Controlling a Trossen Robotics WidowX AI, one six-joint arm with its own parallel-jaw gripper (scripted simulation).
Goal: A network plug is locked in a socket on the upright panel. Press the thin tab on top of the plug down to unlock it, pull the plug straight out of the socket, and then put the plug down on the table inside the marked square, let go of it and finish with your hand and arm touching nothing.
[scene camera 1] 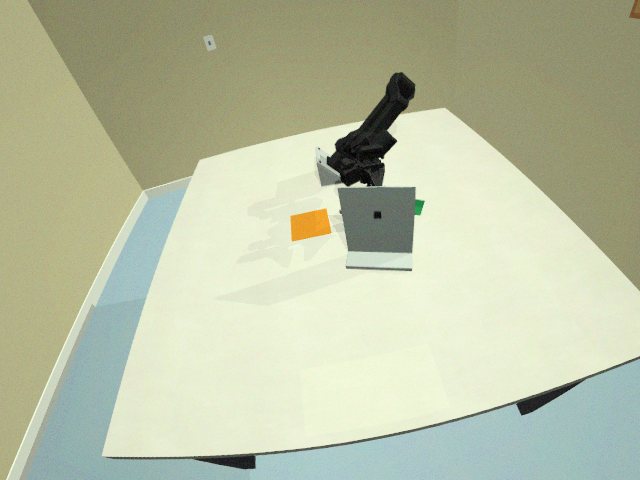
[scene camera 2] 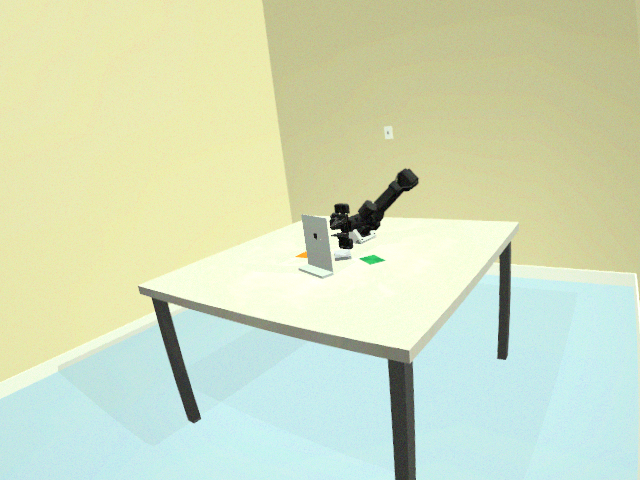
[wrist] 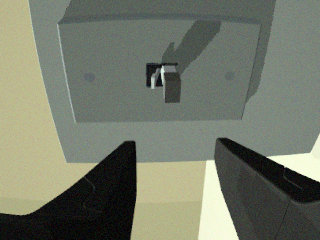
Scene:
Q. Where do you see a grey upright panel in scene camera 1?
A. At 379,221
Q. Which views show my gripper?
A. Scene camera 1, scene camera 2 and the wrist view: all of them.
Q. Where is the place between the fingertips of my gripper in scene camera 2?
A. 331,231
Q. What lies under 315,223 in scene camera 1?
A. An orange square.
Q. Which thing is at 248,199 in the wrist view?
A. My gripper.

